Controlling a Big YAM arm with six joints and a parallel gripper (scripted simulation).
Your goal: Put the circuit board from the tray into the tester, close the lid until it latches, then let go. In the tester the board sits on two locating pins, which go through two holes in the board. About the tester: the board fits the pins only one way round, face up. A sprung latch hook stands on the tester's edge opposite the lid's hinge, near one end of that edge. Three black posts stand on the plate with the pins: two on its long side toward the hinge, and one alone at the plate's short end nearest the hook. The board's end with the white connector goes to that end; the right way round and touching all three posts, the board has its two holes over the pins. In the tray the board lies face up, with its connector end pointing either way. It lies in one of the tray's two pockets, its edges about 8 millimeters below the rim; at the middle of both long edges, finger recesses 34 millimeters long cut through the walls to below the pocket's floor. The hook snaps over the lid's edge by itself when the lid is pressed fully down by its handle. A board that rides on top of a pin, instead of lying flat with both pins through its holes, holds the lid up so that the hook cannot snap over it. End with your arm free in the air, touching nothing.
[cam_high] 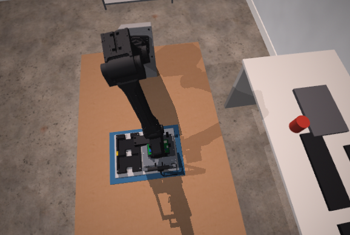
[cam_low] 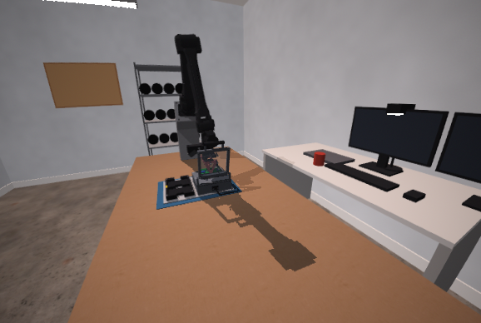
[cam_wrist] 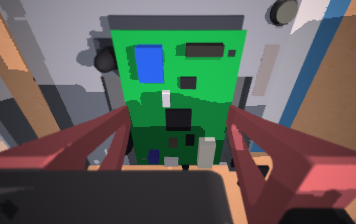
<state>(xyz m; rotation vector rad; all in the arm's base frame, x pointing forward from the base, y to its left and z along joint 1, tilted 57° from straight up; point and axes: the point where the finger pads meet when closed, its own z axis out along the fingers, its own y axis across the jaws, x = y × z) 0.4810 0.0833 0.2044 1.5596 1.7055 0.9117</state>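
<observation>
Now: hand right at the green circuit board. Also, from my hand: clear lid: 120 mm ahead, 90 mm above, 20 mm to the left.
</observation>
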